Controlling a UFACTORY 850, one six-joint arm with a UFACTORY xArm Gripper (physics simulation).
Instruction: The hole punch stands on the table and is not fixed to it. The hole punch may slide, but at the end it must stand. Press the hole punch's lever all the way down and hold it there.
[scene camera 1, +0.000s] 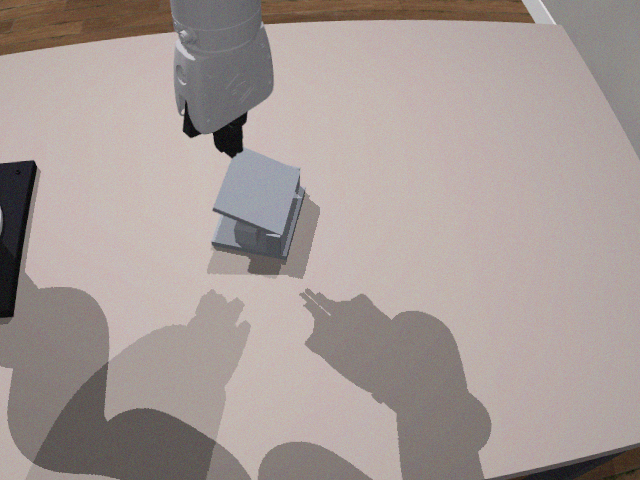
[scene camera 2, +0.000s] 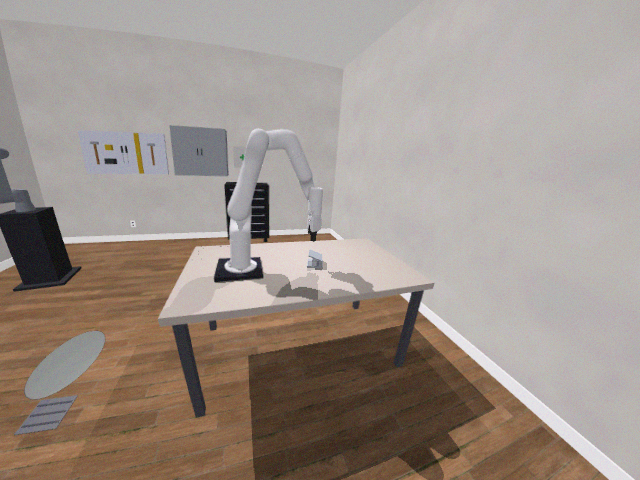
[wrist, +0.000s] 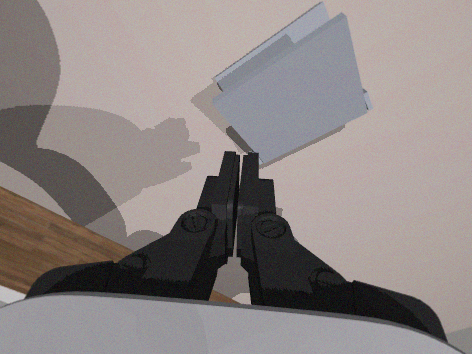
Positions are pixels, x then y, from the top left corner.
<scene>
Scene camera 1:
my gripper: 229, 148
hole punch: 229, 234
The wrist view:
my gripper: 241, 176
</scene>
